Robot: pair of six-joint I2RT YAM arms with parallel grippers.
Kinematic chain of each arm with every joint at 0, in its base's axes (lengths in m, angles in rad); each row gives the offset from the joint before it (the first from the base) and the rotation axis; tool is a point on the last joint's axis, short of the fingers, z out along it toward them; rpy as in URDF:
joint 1: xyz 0 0 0.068 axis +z
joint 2: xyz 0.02 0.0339 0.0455 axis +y
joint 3: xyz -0.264 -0.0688 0 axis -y
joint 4: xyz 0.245 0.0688 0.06 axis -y
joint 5: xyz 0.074 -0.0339 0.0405 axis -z
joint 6: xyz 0.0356 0 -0.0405 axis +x
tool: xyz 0 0 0 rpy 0 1.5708 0
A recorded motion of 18 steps. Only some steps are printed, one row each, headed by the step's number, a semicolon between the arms.
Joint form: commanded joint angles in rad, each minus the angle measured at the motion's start. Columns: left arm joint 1, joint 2, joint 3, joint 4, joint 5, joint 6; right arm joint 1, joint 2, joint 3, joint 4, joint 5, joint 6.
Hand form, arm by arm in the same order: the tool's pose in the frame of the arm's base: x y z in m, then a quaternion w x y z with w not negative. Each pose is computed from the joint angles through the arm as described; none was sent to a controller.
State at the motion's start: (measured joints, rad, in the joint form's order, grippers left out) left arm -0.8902 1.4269 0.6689 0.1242 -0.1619 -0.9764; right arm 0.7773 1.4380 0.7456 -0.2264 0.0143 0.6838
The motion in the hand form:
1: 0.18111 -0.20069 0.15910 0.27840 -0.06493 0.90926 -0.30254; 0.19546 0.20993 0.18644 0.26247 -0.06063 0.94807 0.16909
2: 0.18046 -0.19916 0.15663 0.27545 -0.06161 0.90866 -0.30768; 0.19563 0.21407 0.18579 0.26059 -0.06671 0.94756 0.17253
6: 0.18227 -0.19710 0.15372 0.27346 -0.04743 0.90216 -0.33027; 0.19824 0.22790 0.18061 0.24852 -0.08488 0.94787 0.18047
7: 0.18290 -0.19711 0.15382 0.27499 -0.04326 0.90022 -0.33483; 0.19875 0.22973 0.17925 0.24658 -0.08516 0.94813 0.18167
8: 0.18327 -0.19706 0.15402 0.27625 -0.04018 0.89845 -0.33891; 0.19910 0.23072 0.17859 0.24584 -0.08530 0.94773 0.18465
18: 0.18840 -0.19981 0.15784 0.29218 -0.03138 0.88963 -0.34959; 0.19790 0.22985 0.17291 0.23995 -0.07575 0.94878 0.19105
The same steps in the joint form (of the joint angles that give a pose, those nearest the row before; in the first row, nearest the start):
1: 0.0447 -0.0066 -0.0904 -0.0078 0.0946 0.0186; 0.0584 0.0250 0.0658 -0.0673 0.1035 -0.0140
2: 0.0488 -0.0064 -0.1040 0.0108 0.1104 0.0229; 0.0668 0.0382 0.0743 -0.0609 0.0975 -0.0166
6: 0.0660 -0.0003 -0.1280 0.0769 0.1638 0.0462; 0.0877 0.0963 0.1079 -0.0445 0.0718 -0.0250
7: 0.0689 0.0010 -0.1306 0.0908 0.1727 0.0538; 0.0900 0.1056 0.1114 -0.0401 0.0688 -0.0222
8: 0.0709 0.0012 -0.1332 0.1023 0.1800 0.0590; 0.0907 0.1099 0.1118 -0.0332 0.0640 -0.0205
18: 0.0783 0.0125 -0.1228 0.1442 0.1842 0.0826; 0.0906 0.1152 0.0921 -0.0086 0.0532 0.0031

